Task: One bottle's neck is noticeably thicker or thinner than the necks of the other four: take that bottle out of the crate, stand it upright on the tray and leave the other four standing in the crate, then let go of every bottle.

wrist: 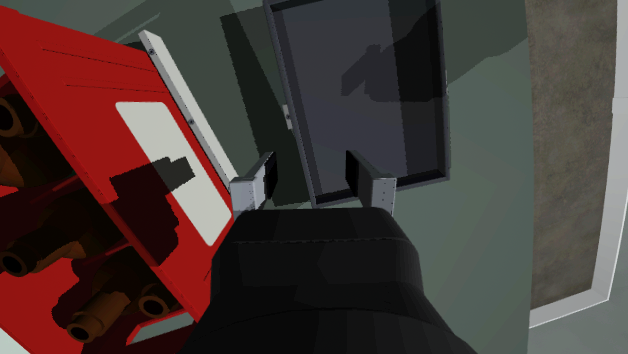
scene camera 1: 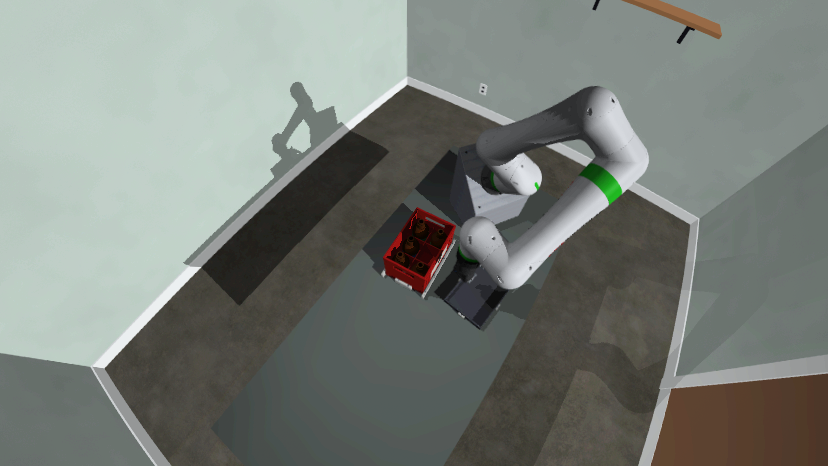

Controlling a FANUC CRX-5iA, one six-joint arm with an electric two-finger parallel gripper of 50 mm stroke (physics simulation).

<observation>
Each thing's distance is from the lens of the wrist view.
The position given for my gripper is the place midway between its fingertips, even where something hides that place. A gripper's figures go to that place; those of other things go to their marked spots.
my gripper [wrist: 311,165]: 16 cm
bottle [wrist: 157,301]: 24 cm
bottle [wrist: 116,288]: 33 cm
</observation>
